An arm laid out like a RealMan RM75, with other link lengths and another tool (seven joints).
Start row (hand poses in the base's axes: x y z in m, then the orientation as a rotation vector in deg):
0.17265 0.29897 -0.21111 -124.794 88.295 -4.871
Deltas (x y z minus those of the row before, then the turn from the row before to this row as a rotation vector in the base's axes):
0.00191 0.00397 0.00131 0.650 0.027 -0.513
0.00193 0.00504 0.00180 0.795 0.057 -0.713
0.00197 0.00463 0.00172 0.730 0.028 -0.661
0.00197 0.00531 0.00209 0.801 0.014 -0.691
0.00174 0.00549 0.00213 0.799 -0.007 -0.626
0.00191 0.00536 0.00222 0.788 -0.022 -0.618
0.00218 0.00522 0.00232 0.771 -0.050 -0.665
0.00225 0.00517 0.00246 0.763 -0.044 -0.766
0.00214 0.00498 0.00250 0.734 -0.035 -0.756
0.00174 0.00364 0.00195 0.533 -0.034 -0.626
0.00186 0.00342 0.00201 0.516 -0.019 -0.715
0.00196 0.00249 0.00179 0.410 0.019 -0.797
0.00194 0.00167 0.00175 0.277 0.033 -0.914
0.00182 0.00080 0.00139 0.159 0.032 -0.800
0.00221 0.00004 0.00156 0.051 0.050 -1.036
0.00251 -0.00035 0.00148 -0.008 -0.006 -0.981
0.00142 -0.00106 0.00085 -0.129 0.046 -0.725
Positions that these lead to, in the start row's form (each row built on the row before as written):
0.17456 0.30294 -0.20980 -123.914 88.692 -4.495
0.17649 0.30798 -0.20800 -122.779 89.276 -4.040
0.17846 0.31261 -0.20628 -121.721 89.797 -3.652
0.18043 0.31792 -0.20419 -120.578 90.313 -3.234
0.18217 0.32341 -0.20206 -119.478 90.740 -2.819
0.18408 0.32877 -0.19984 -118.386 91.145 -2.428
0.18626 0.33399 -0.19752 -117.259 91.579 -2.098
0.18851 0.33916 -0.19506 -116.058 92.114 -1.806
0.19065 0.34414 -0.19256 -114.888 92.643 -1.526
0.19239 0.34778 -0.19061 -113.972 93.093 -1.361
0.19425 0.35120 -0.18860 -113.000 93.641 -1.229
0.19621 0.35369 -0.18681 -112.049 94.318 -1.178
0.19815 0.35536 -0.18506 -111.102 95.151 -1.269
0.19997 0.35616 -0.18367 -110.331 95.901 -1.415
0.20218 0.35620 -0.18211 -109.443 96.917 -1.726
0.20469 0.35585 -0.18063 -108.619 97.854 -2.119
0.20611 0.35479 -0.17978 -108.111 98.612 -2.468

